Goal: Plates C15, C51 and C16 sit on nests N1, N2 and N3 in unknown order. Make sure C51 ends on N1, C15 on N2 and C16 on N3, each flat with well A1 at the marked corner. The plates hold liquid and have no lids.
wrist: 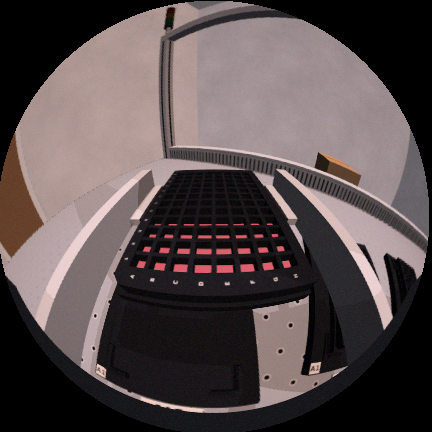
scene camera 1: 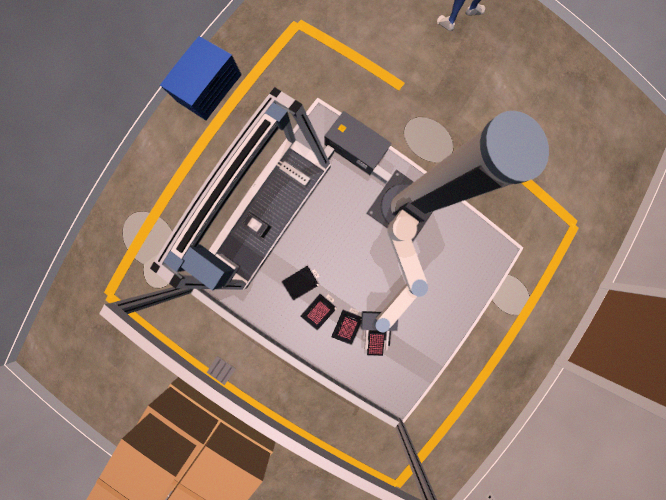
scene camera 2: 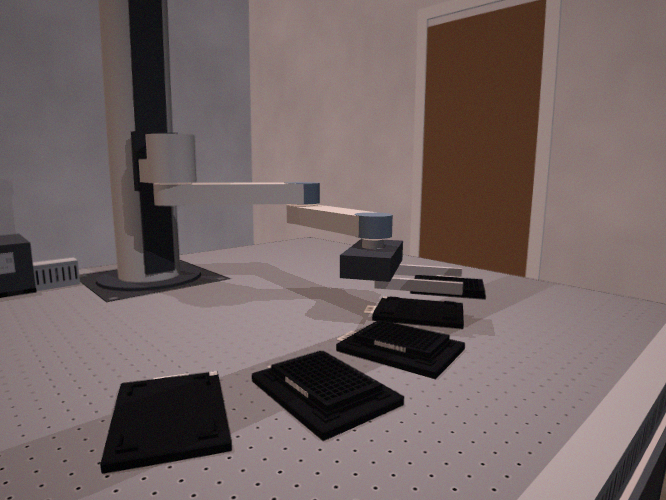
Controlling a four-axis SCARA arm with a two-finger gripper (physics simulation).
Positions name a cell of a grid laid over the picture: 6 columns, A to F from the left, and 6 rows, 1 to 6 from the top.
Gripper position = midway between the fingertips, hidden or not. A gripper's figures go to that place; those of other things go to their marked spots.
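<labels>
A nest N1 (scene camera 2: D4) is 0.85 m from the lens, and my gripper (scene camera 2: E4) is 0.82 m from the lens. An out nest (scene camera 2: E5) is 0.66 m from the lens; a nest N3 (scene camera 2: B6) is 0.54 m from the lens. The marked spots on the out nest and the nest N1 are 0.21 m apart.
</labels>
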